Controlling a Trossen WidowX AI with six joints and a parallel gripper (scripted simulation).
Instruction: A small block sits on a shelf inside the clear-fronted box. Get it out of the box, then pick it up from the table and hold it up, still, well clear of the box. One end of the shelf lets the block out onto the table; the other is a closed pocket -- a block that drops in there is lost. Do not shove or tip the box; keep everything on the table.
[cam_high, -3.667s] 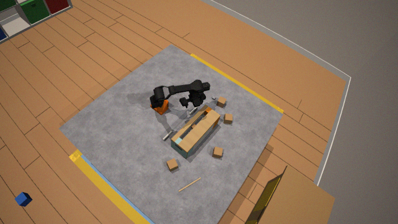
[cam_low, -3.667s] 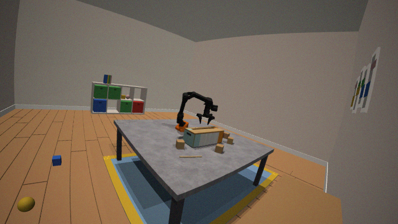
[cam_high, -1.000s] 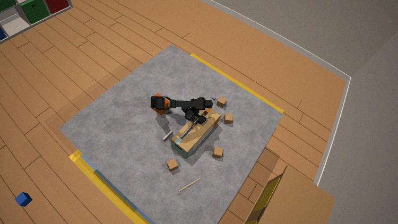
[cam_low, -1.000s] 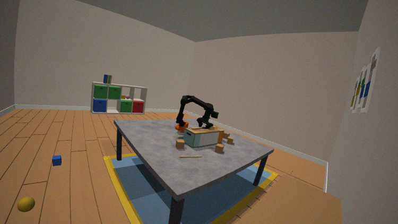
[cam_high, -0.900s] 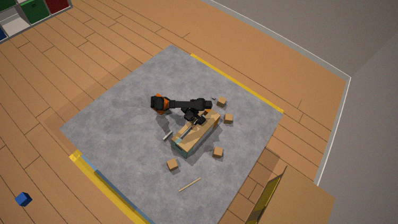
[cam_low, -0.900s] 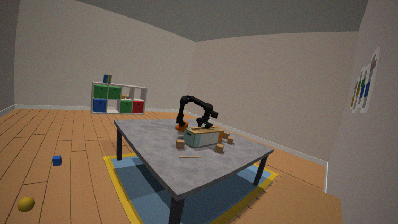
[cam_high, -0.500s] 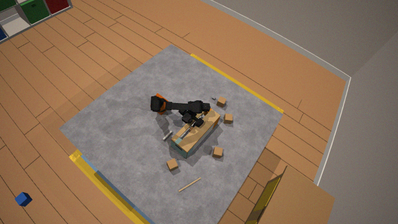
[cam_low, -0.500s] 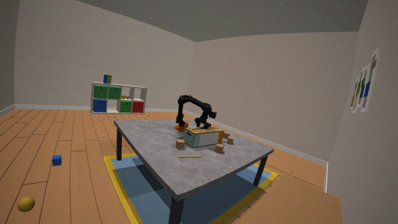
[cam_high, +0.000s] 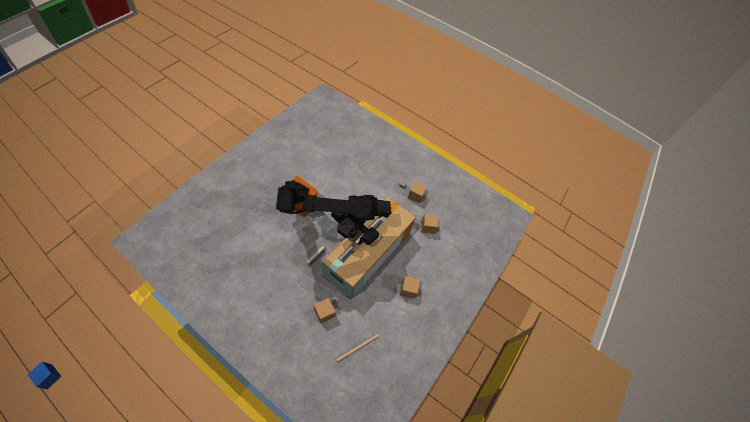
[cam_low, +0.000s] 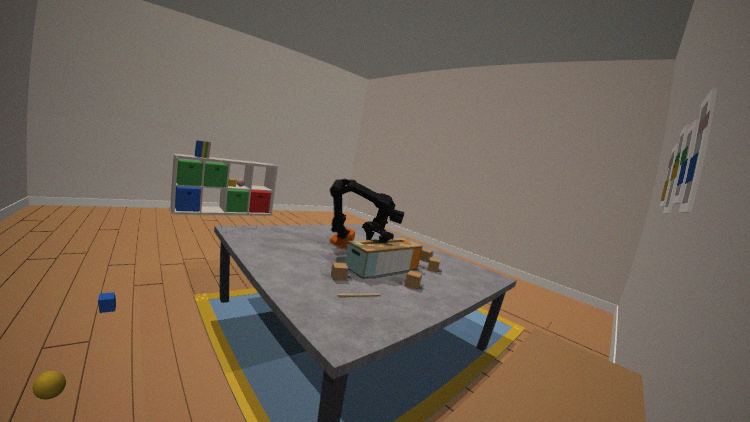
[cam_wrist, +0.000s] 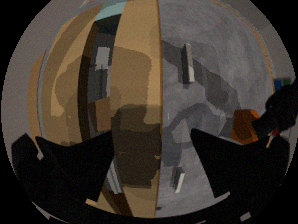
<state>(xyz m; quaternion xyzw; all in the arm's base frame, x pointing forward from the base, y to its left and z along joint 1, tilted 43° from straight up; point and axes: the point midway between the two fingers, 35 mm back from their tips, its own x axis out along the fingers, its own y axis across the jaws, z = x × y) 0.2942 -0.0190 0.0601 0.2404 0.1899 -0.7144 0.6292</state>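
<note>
The tan block lies 50 mm ahead of my gripper tip and 30 mm to the right of it. The rest, counted from my gripper tip: thin wooden stick 250 mm ahead, 310 mm to the right, 90 mm below; then tiny grey piece 20 mm ahead, 400 mm to the left, 80 mm below; then long box 40 mm ahead, 20 mm to the left, 30 mm below.
</note>
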